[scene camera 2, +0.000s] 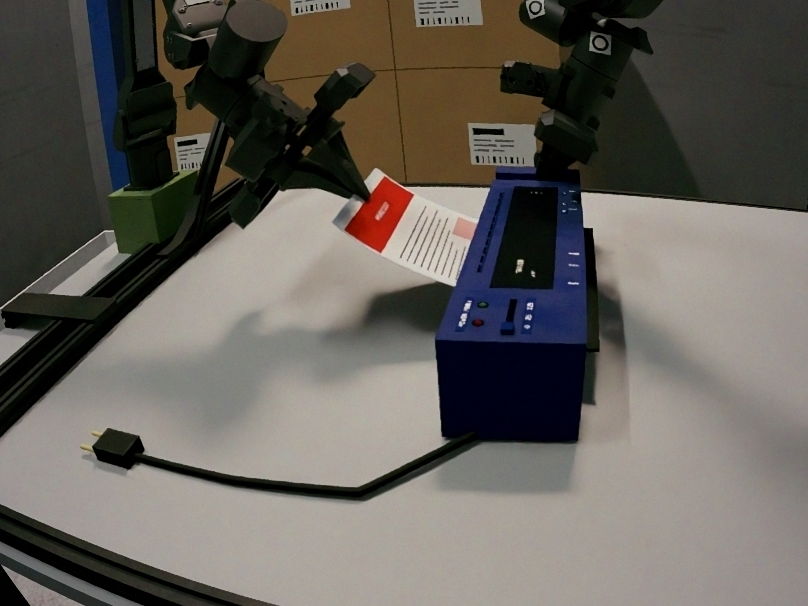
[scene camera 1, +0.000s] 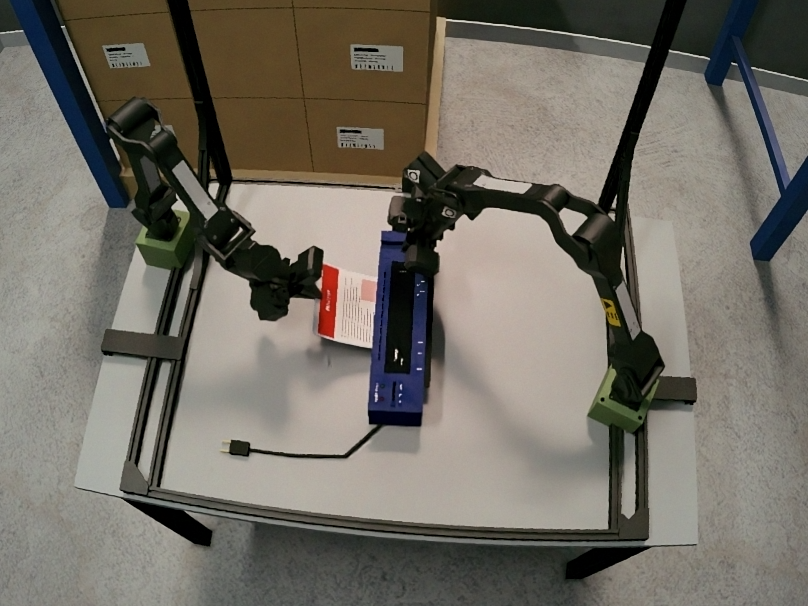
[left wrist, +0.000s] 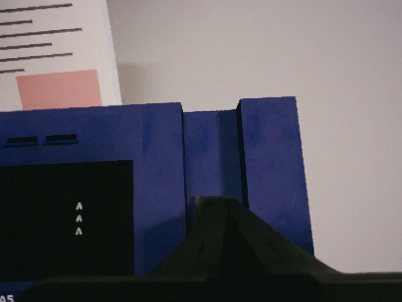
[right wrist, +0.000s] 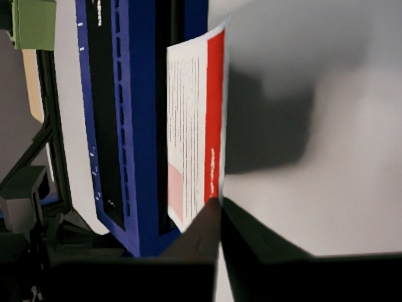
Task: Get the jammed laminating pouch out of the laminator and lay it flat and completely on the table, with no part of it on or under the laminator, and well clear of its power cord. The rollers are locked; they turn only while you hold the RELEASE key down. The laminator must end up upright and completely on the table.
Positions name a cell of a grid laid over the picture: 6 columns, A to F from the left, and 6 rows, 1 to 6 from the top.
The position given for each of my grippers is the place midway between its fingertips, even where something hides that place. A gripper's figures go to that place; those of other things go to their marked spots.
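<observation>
Distances from the lens: a blue laminator (scene camera 2: D4), 0.42 m from the lens; my right gripper (scene camera 2: C2), 0.63 m from the lens; my left gripper (scene camera 2: D2), 0.73 m from the lens. Of the things named here, the blue laminator is the nearest to the lens.
</observation>
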